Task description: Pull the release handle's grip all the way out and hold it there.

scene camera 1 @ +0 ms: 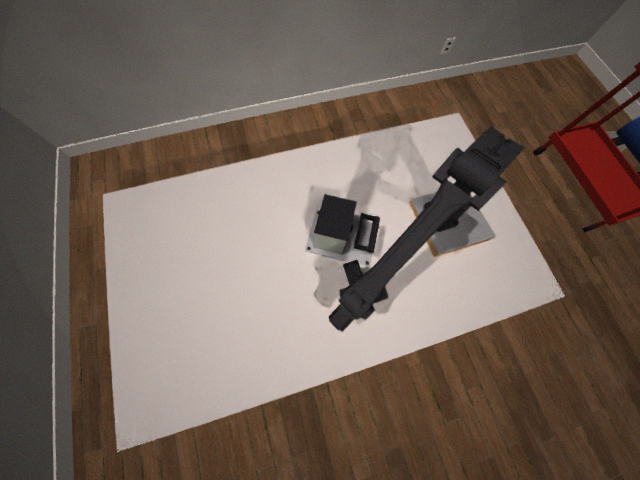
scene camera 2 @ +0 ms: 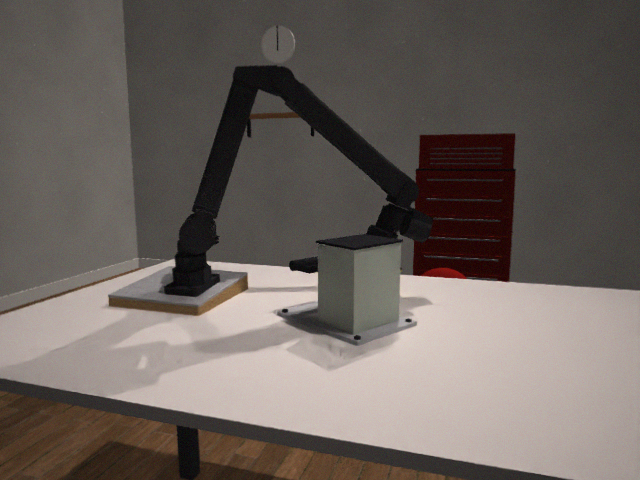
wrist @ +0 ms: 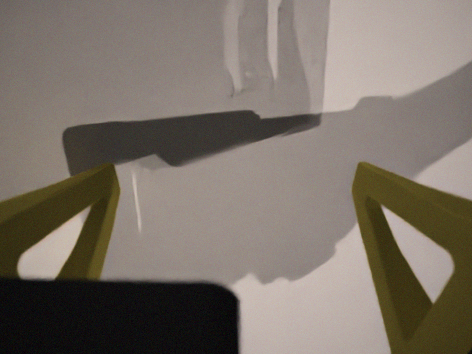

The same spot on a grey base plate: [scene camera 2: 307, 315] is [scene camera 1: 361, 227].
